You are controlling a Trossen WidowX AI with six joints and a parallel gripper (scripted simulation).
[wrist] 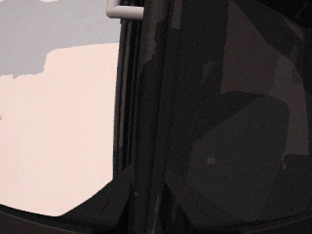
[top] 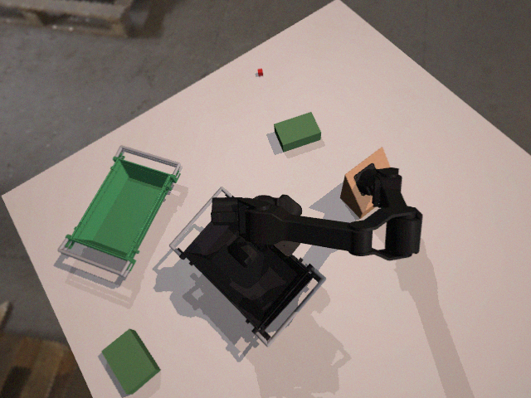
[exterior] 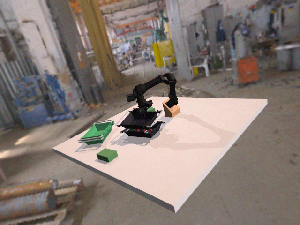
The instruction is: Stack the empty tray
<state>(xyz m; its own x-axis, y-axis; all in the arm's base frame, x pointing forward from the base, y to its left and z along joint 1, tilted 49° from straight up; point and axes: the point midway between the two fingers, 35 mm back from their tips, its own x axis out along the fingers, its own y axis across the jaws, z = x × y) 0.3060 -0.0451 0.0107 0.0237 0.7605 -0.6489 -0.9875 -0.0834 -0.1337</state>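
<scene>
The black tray is 80 mm ahead of my gripper tip, 20 mm above it and 10 mm to the left of it.
</scene>
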